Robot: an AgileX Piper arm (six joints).
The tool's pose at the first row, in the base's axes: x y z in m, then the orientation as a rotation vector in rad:
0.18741, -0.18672, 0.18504, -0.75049, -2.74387, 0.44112
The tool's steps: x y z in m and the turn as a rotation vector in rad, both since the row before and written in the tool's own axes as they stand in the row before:
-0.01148, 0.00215, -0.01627, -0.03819, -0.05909, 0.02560
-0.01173, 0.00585, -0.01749, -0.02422, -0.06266, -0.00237
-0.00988, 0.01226, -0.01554, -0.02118, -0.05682, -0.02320
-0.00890, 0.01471, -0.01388, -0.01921, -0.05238, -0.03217
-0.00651, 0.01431, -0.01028, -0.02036, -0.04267, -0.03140
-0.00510, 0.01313, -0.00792, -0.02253, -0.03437, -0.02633
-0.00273, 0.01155, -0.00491, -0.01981, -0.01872, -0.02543
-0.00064, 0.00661, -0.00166, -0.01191, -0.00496, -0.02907
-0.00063, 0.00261, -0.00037, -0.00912, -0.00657, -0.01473
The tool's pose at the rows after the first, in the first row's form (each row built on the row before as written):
0.20323, -0.18745, 0.19729, -0.79512, -2.80784, 0.42390
0.22040, -0.18513, 0.21061, -0.79687, -2.87667, 0.42237
0.23779, -0.17658, 0.22128, -0.76618, -2.94452, 0.41925
0.25433, -0.16520, 0.23051, -0.71976, -3.00928, 0.41559
0.26729, -0.15324, 0.23696, 0.66319, 3.02201, -0.39937
0.27763, -0.14181, 0.24181, 0.60932, 3.00102, -0.37299
0.28462, -0.13132, 0.24426, 0.56338, 2.99348, -0.34797
0.28759, -0.12516, 0.24458, 0.51765, 2.99964, -0.33281
0.28905, -0.12288, 0.24449, 0.49292, 2.99858, -0.32109

